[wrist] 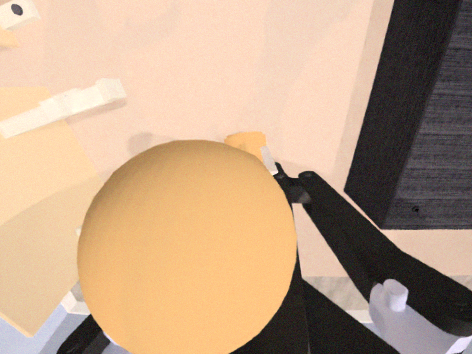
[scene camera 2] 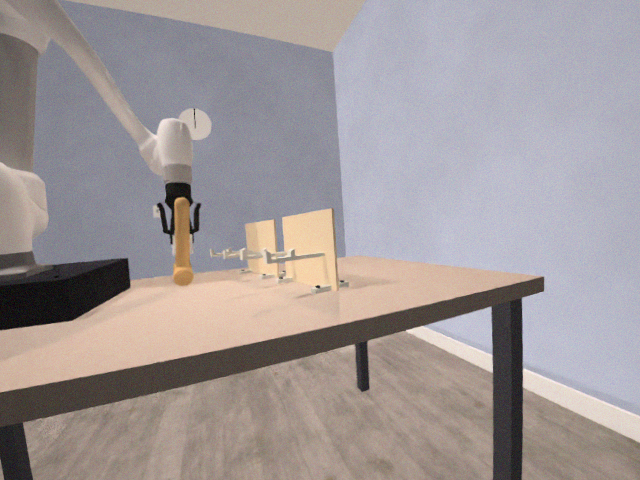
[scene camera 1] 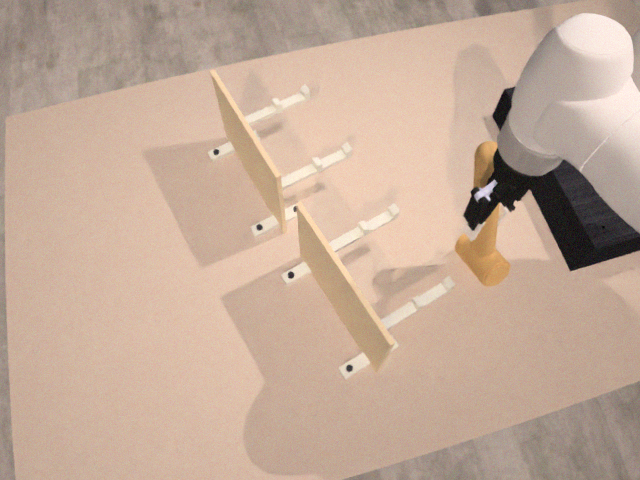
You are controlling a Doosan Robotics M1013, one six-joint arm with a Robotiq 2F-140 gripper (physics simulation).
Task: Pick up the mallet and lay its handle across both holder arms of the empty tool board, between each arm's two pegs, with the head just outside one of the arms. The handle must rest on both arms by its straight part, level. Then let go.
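Frame: origin at the arm's base, x ahead, y left, z up, level; millimetres.
Seen in the pictures: gripper, fingertip midpoint: (scene camera 2: pixel 183 254) (scene camera 1: pixel 479 227).
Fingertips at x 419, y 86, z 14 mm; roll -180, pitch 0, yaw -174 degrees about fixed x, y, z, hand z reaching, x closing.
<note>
Offsets run from my fingertips to a thing's top centre. "*": to the spot under its first point. Level surfaces: height alone.
The orange mallet (scene camera 1: pixel 481 262) (scene camera 2: pixel 181 237) (wrist: pixel 187 245) hangs steeply tilted, head low and handle end up. My gripper (scene camera 1: pixel 488 222) (scene camera 2: pixel 183 246) is shut on its handle. In the wrist view the round handle end hides the far fingers; part of the head {* dx -8, dy -9, dz -48 mm} (wrist: pixel 247 142) shows behind it. The mallet is between the base and the nearer tool board (scene camera 1: pixel 341 289) (scene camera 2: pixel 310 248) (wrist: pixel 40 185), off its arms. That board's two pale arms (scene camera 1: pixel 361 227) (scene camera 1: pixel 416 304) carry nothing. The other tool board (scene camera 1: pixel 248 155) (scene camera 2: pixel 261 248) also has two bare arms (scene camera 1: pixel 276 105) (scene camera 1: pixel 317 165).
The black robot base (scene camera 1: pixel 594 222) (scene camera 2: pixel 93 294) (wrist: pixel 420 125) stands on the robot's side of the table {dz -107 mm} (scene camera 1: pixel 103 310) (scene camera 2: pixel 206 320), close beside the mallet. The boards stand in a row on pale feet {* dx +331, dy -202, dz -95 mm} (scene camera 1: pixel 263 227) {* dx +294, dy +108, dz -91 mm} (scene camera 1: pixel 351 367), with their arms pointing toward the robot's side.
</note>
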